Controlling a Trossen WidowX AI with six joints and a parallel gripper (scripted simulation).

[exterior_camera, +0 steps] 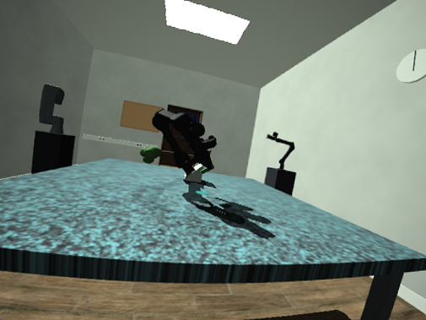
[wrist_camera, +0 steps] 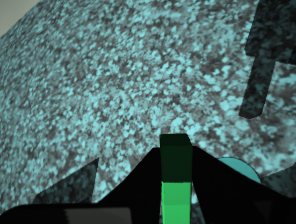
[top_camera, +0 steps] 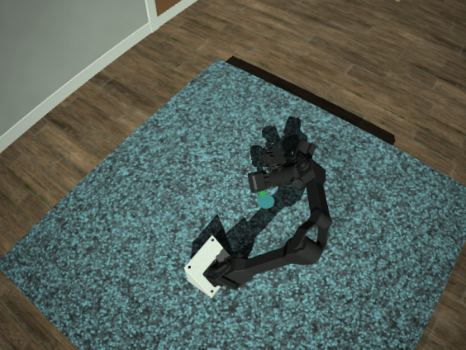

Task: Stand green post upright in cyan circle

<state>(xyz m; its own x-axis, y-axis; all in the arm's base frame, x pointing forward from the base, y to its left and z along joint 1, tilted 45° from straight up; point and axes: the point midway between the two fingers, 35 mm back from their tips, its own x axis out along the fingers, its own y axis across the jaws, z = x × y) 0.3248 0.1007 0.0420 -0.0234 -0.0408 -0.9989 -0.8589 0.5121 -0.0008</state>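
Now: hand 150 mm above the cyan circle, 10 mm to the left of it and 10 mm short of it. From my hand the other things lie so: green post: 30 mm below, 10 mm to the left, 10 mm behind.
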